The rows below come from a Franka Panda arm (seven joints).
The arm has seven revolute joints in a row. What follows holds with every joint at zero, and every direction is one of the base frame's. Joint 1 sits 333 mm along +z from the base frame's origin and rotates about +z. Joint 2 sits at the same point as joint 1 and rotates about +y. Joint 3 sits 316 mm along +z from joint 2 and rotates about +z. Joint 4 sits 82.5 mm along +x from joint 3 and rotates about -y. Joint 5 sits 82.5 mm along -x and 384 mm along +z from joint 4 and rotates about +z. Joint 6 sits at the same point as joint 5 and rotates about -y. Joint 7 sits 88 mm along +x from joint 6 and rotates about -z. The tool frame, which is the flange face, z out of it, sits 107 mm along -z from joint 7; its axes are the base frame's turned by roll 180, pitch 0 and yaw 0 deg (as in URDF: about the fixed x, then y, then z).
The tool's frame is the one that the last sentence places.
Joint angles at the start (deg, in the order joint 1, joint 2, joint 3, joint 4, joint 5, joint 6, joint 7):
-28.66 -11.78 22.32 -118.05 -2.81 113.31 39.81
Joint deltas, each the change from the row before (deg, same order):
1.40 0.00 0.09 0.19 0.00 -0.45 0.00
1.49 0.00 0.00 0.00 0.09 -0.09 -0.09
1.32 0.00 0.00 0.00 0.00 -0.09 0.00
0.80 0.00 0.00 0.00 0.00 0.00 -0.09
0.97 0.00 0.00 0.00 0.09 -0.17 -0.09
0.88 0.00 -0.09 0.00 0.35 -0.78 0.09
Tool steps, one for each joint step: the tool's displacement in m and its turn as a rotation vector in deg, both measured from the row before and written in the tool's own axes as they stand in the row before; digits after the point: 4 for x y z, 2 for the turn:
-0.0087 -0.0099 -0.0025 0.05 -0.15 -1.46
-0.0087 -0.0100 -0.0015 0.24 -0.08 -1.53
-0.0077 -0.0088 -0.0013 0.15 -0.03 -1.30
-0.0045 -0.0054 -0.0009 0.12 0.03 -0.88
-0.0058 -0.0064 -0.0008 0.10 -0.15 -1.01
-0.0058 -0.0047 0.0003 -0.12 -0.79 -0.56

